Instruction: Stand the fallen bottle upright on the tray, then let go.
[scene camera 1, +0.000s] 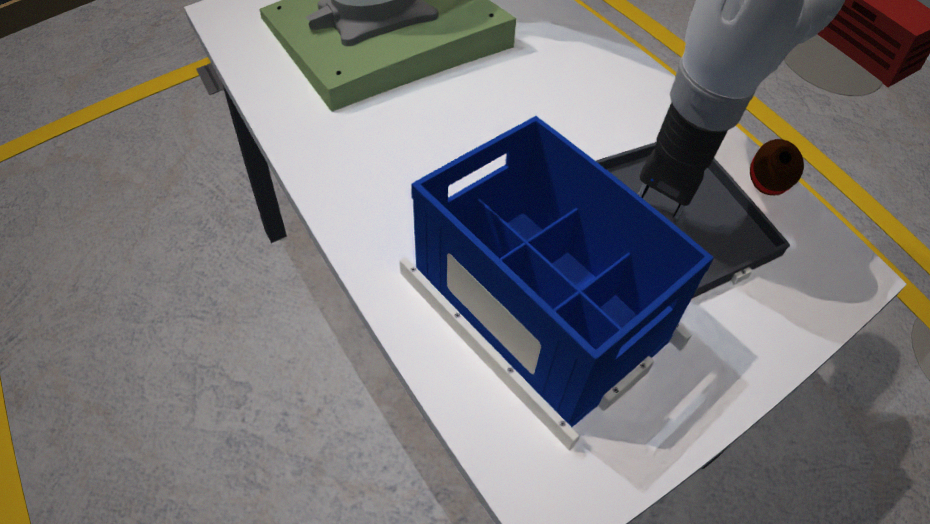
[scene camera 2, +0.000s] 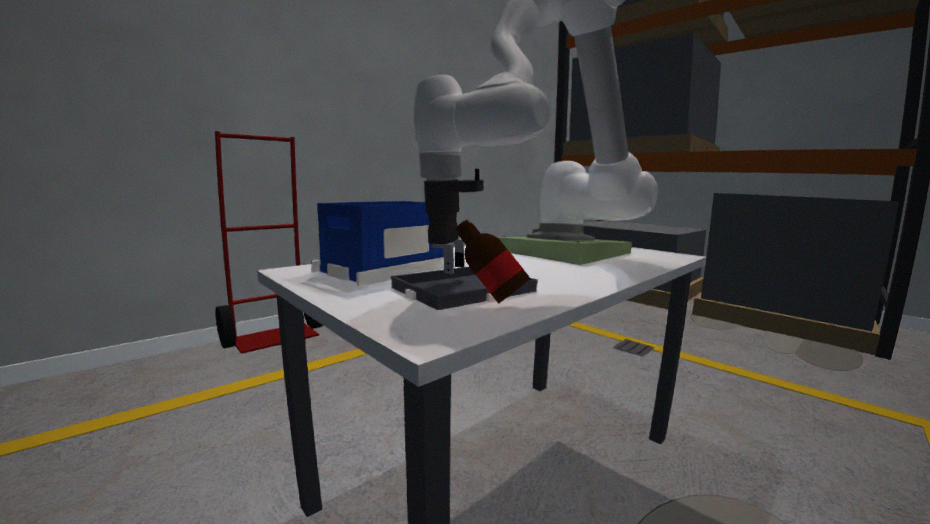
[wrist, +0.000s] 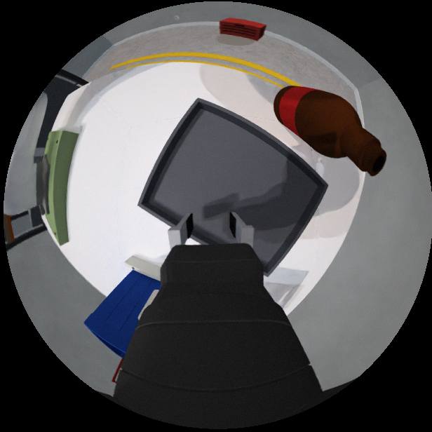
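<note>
I can see my gripper (scene camera 1: 660, 203), (scene camera 2: 454, 269), (wrist: 211, 220). There is a brown bottle here too, and I find the bottle (scene camera 1: 778, 165), (scene camera 2: 497, 269), (wrist: 327, 122) in the same views as my gripper.
</note>
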